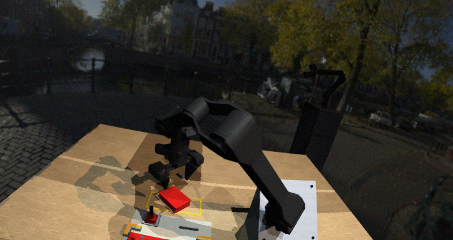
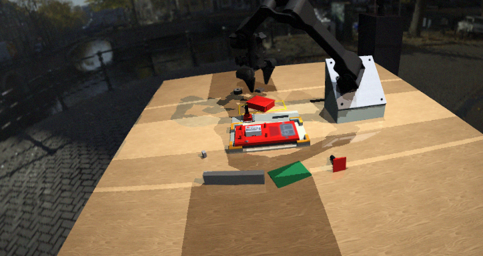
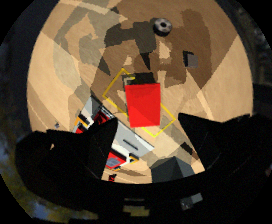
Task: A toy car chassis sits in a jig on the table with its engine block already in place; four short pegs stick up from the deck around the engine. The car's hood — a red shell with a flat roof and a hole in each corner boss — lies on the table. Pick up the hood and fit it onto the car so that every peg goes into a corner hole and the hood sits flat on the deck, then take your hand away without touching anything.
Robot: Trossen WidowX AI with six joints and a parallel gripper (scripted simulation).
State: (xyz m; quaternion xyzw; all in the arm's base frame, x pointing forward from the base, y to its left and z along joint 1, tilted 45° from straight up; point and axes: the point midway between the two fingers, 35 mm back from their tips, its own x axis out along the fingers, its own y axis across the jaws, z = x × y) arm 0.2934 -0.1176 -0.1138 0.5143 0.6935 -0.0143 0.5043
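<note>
Right now my gripper tip is 60 mm above the red hood. Also, from my gripper tip: grey cube 290 mm to the left, 220 mm ahead, 70 mm below; then black wheel 170 mm to the right, 80 mm ahead, 70 mm below; then grey engine block 240 mm to the left, 60 mm ahead, 50 mm below.
</note>
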